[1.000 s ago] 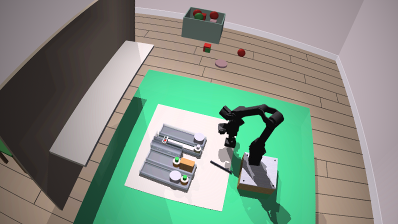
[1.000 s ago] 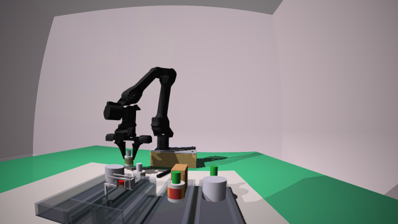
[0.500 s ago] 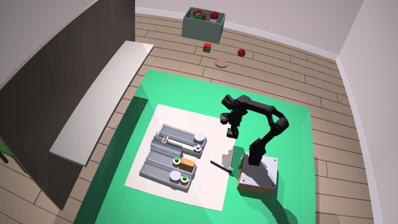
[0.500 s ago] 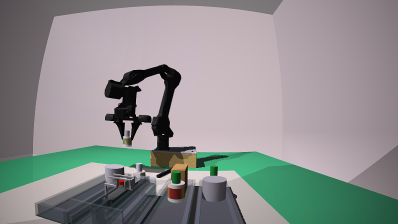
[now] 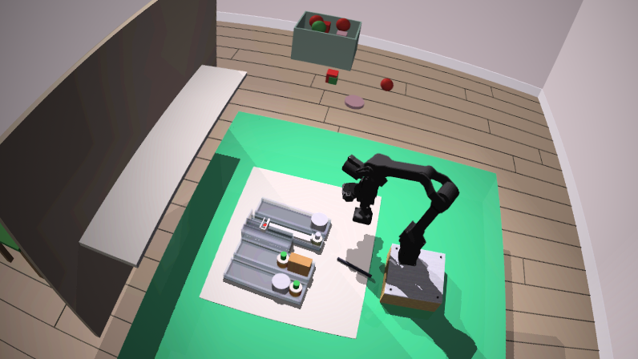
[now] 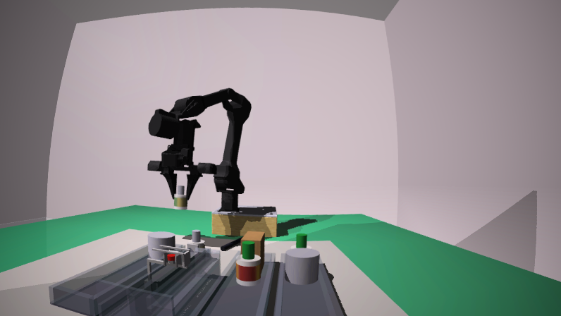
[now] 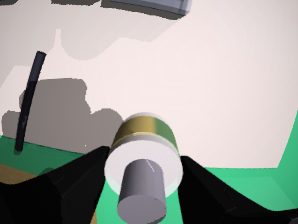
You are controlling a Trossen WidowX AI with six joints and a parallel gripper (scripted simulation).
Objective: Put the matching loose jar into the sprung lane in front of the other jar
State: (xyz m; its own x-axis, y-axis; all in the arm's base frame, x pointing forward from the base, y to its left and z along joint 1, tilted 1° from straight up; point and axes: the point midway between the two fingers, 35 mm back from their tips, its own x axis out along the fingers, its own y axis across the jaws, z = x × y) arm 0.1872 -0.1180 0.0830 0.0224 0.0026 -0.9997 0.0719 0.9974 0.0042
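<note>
The brown box is 20 cm to the left of my gripper tip, 18 cm ahead of it and 8 cm below it. Round my gripper tip: red mark: 32 cm ahead, 8 cm to the left, 5 cm below; black stick: 15 cm to the left, 11 cm below, 1 cm behind.
</note>
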